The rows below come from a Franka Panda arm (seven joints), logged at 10 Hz.
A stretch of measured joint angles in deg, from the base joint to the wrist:
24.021 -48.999 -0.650 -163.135 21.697 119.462 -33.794
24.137 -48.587 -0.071 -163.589 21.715 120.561 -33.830
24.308 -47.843 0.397 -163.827 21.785 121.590 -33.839
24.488 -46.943 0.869 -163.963 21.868 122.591 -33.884
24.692 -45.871 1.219 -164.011 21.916 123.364 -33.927
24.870 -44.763 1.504 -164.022 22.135 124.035 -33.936
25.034 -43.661 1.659 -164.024 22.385 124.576 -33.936
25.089 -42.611 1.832 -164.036 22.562 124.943 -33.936
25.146 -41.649 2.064 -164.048 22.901 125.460 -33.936
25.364 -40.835 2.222 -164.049 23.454 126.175 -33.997
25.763 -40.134 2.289 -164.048 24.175 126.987 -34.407
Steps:
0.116 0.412 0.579 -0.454 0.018 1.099 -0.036
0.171 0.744 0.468 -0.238 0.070 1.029 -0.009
0.180 0.900 0.472 -0.136 0.083 1.001 -0.045
0.204 1.072 0.350 -0.048 0.048 0.773 -0.043
0.178 1.108 0.285 -0.011 0.219 0.671 -0.009
0.164 1.102 0.155 -0.002 0.250 0.541 0.000
0.055 1.050 0.173 -0.012 0.177 0.367 0.000
0.057 0.962 0.232 -0.012 0.339 0.517 0.000
0.218 0.814 0.158 -0.001 0.553 0.715 -0.061
0.399 0.701 0.067 0.001 0.721 0.812 -0.410

